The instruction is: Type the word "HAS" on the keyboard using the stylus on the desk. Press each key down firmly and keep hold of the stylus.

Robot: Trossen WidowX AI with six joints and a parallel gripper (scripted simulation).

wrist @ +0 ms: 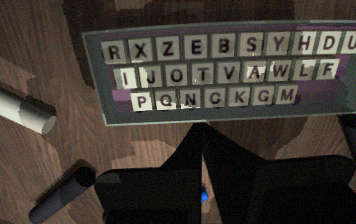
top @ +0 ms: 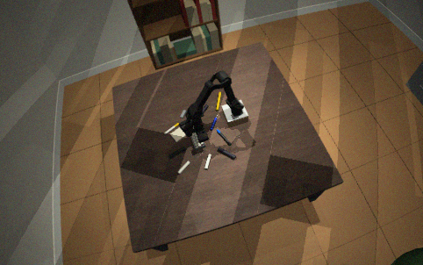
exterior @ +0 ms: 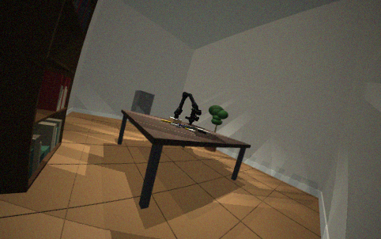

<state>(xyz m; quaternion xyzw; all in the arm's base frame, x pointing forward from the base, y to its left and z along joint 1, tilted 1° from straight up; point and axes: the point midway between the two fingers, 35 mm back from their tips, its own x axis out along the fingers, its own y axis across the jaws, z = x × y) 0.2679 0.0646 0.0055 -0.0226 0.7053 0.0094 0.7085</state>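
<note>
My gripper tip is 120 mm past the blue stylus, 100 mm to the left of it and 30 mm above it. From my gripper tip the other things lie so: yellow cylinder (190 mm behind, 240 mm to the right, 30 mm below); paper note (150 mm ahead, 80 mm to the right, 30 mm below); key (30 mm ahead, 60 mm to the right, 30 mm below).
</note>
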